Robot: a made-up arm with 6 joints.
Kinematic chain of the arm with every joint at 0, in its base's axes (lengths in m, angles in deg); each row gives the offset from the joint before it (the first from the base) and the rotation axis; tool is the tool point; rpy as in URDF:
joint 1: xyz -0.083 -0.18 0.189 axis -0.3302 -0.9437 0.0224
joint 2: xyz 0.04 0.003 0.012 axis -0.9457 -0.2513 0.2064
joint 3: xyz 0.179 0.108 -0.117 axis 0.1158 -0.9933 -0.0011
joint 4: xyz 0.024 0.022 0 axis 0.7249 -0.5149 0.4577
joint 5: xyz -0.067 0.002 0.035 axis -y
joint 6: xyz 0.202 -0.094 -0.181 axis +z
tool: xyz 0.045 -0.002 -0.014 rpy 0 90 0
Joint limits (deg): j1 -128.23..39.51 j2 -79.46..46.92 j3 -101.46..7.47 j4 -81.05..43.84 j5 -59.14..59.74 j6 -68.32..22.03
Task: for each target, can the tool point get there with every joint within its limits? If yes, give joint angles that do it. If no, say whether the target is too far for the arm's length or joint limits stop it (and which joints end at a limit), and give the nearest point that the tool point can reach.
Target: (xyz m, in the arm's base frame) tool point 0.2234 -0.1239 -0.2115
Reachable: yes | joints -44.00 22.82 -23.16 -36.16 48.63 8.72
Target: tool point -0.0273 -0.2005 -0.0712
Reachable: yes | joints -34.84 -31.29 -24.06 -70.41 0.79 -50.63
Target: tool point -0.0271 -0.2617 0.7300
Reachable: no: joint limits stop it (at a limit: joint 1, joint 4, joint 5) | nearest point 0.0609 -0.1764 0.4816 | short by 0.277 m
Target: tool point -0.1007 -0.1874 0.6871
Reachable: no: joint limits stop it (at a limit: joint 1, joint 4, joint 5) | nearest point 0.0196 -0.1477 0.4705 | short by 0.251 m
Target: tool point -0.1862 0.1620 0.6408
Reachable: no: joint limits stop it (at a limit: joint 1, joint 4, joint 5) | nearest point -0.1906 0.1118 0.4243 | short by 0.222 m
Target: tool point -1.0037 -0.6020 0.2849
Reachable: no: too far | nearest point -0.4988 -0.1685 0.1832 | short by 0.673 m
